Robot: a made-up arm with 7 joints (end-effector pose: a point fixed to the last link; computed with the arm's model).
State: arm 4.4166 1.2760 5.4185 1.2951 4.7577 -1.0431 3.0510
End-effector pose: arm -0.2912 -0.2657 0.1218 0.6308 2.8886 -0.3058
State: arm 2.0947 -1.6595 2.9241 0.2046 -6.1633 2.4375 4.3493
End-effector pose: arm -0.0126 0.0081 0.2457 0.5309 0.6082 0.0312
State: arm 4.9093 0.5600 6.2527 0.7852 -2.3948 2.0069 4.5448
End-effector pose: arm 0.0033 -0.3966 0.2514 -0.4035 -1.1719 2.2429
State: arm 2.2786 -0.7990 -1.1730 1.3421 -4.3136 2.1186 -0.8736
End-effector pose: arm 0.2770 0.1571 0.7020 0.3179 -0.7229 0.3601
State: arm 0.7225 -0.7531 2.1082 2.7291 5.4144 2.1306 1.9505
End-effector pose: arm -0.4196 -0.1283 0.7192 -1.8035 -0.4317 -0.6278
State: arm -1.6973 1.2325 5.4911 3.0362 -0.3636 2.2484 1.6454
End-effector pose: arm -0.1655 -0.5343 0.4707 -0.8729 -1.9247 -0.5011
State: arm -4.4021 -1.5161 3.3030 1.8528 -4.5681 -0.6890 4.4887
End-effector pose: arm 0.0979 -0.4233 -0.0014 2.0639 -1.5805 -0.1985
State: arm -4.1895 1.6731 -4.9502 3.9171 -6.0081 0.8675 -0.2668
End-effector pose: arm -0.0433 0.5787 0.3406 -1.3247 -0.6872 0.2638
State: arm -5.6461 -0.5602 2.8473 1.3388 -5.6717 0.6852 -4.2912
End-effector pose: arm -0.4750 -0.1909 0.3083 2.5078 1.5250 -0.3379
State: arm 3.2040 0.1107 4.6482 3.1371 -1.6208 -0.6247 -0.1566
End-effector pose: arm -0.1569 -0.0157 0.9128 -1.0609 -0.0670 2.7459
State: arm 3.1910 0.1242 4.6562 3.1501 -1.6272 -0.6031 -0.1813
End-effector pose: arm -0.1645 -0.0185 0.9118 -1.0357 -0.0929 2.7146
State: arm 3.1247 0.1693 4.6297 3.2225 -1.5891 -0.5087 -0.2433
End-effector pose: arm -0.1920 -0.0325 0.9064 -0.9261 -0.1945 2.6177
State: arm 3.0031 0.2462 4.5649 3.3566 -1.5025 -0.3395 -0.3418
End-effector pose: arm -0.2461 -0.0500 0.8865 -0.7705 -0.3625 2.4545
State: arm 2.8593 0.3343 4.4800 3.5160 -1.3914 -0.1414 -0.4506
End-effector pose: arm -0.3152 -0.0525 0.8455 -0.6538 -0.5338 2.2826
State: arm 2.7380 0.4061 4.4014 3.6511 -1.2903 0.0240 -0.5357
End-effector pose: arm -0.3714 -0.0366 0.7968 -0.6086 -0.6480 2.1635
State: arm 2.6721 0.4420 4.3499 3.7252 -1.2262 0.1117 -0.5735
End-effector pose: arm -0.3986 -0.0204 0.7654 -0.6099 -0.6936 2.1132
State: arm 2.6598 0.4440 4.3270 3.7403 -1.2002 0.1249 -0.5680
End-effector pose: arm -0.4032 -0.0159 0.7587 -0.6254 -0.6971 2.1129
